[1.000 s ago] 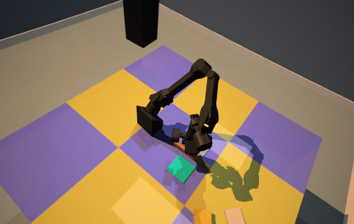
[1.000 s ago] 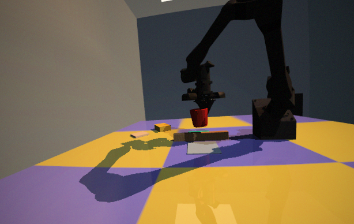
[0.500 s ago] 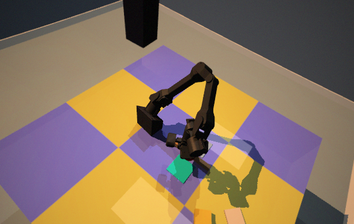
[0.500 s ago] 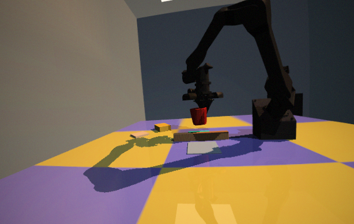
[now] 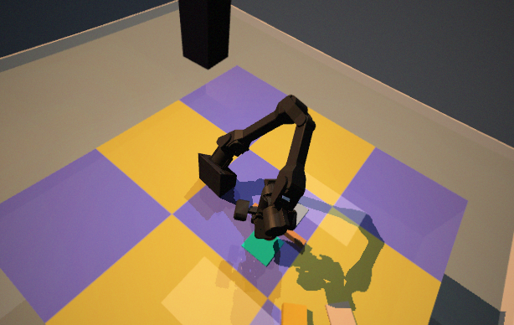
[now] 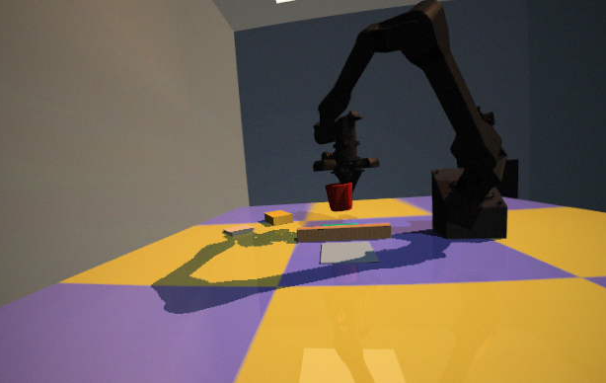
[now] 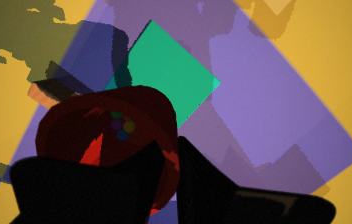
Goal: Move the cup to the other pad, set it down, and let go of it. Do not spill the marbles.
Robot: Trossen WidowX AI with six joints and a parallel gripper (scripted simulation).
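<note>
The green pad lies 30 mm ahead of my gripper tip, 10 mm to the right of it and 110 mm below it. From my gripper tip the other things lie so: red cup 30 mm ahead, 10 mm to the left; wooden bar 30 mm ahead, 80 mm to the left, 90 mm below; grey pad 40 mm ahead, 170 mm to the left, 110 mm below.
</note>
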